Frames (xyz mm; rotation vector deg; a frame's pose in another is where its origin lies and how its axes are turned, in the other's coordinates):
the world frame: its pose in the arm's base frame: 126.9 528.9 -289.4 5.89 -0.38 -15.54
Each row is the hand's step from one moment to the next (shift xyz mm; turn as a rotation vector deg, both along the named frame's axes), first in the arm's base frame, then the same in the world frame.
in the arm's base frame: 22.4 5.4 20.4 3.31 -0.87 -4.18
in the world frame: 20.0 13.2 19.3 3.45 -0.38 -4.14
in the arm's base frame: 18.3 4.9 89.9 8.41 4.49 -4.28
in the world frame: 15.7 18.8 88.6 6.93 6.11 -4.88
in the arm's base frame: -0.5 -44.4 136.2 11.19 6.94 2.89
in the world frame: 10.4 -28.8 140.0 8.90 9.93 1.95
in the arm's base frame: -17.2 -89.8 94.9 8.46 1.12 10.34
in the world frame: 6.8 -80.9 103.8 7.78 4.39 10.00
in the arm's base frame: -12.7 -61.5 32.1 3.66 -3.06 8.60
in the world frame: 4.0 -59.0 38.4 4.28 -1.08 8.79
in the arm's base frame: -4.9 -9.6 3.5 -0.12 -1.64 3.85
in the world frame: -2.2 -10.1 4.5 0.30 -1.21 4.00
